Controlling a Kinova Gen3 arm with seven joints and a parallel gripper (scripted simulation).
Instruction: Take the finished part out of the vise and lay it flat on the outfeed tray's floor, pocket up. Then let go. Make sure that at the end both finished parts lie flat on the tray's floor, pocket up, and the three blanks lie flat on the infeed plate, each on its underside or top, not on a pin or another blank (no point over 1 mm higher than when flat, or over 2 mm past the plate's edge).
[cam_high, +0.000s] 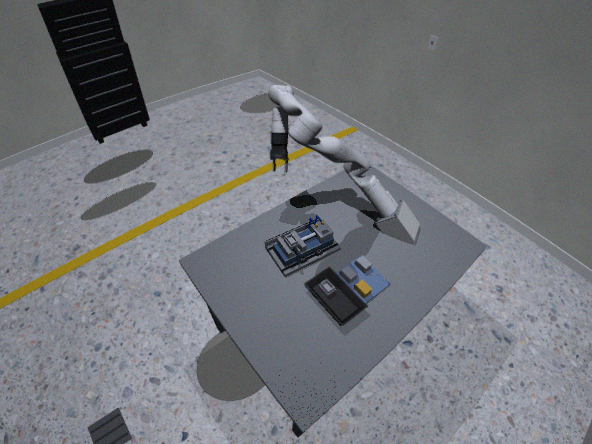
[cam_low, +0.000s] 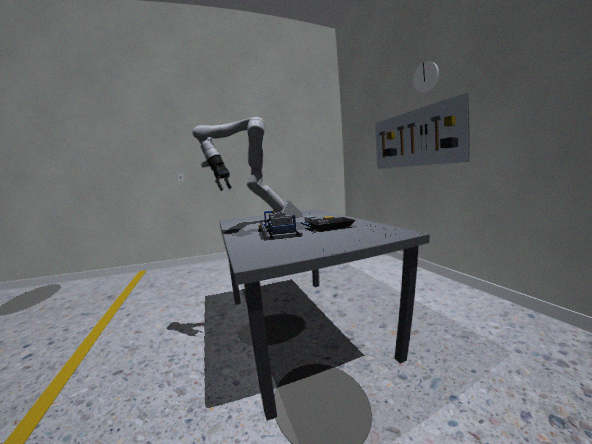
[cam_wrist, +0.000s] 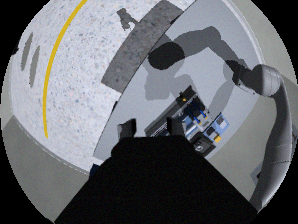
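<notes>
Now: the vise 70 mm ahead of my hand, 270 mm to the left of it and 230 mm below it. Also, from my hand: yellow block (20 mm ahead, 600 mm to the left, 250 mm below).
</notes>
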